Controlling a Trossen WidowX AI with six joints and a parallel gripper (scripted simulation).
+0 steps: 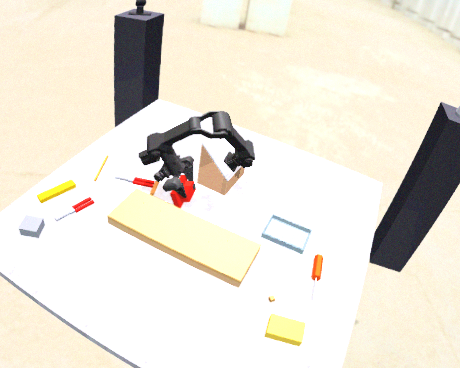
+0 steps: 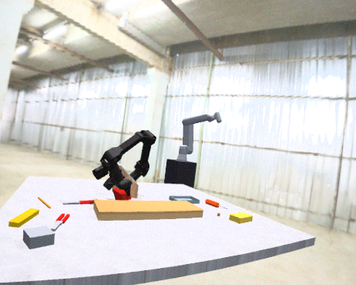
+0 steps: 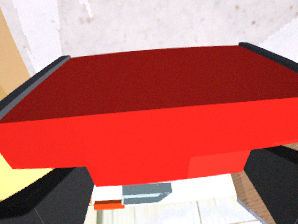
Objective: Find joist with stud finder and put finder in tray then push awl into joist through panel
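Now: gripper tip 10 mm past the red stud finder. From my gripper tip the other things lie so: pencil 410 mm to the right, 50 mm below; tray 400 mm to the left, 40 mm below; awl 30 mm behind, 150 mm to the right, 40 mm below.
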